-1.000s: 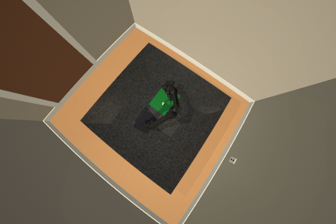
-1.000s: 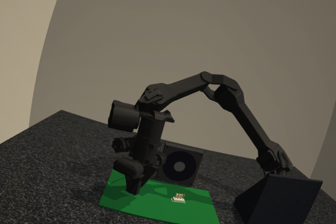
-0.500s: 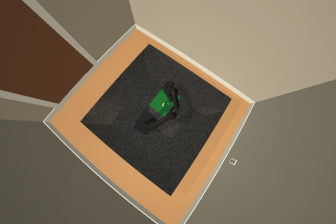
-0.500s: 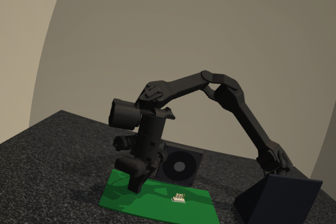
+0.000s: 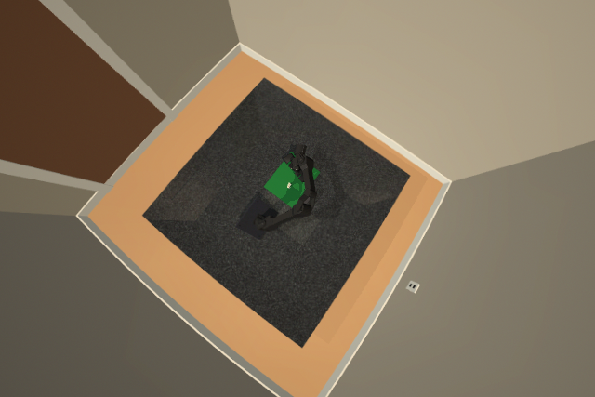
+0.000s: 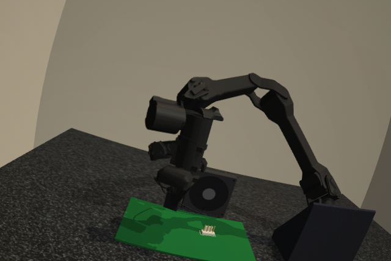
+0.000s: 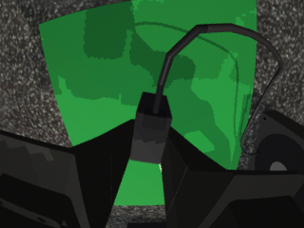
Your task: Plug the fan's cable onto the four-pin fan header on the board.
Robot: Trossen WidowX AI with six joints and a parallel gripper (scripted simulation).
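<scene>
The cream four-pin header lies 90 mm behind my gripper tip and 70 mm below it. Also, from my gripper tip: black fan plug (10 mm ahead, 10 mm above); green board (80 mm below, 50 mm behind); black fan (140 mm to the right, 100 mm behind, 10 mm below).
</scene>
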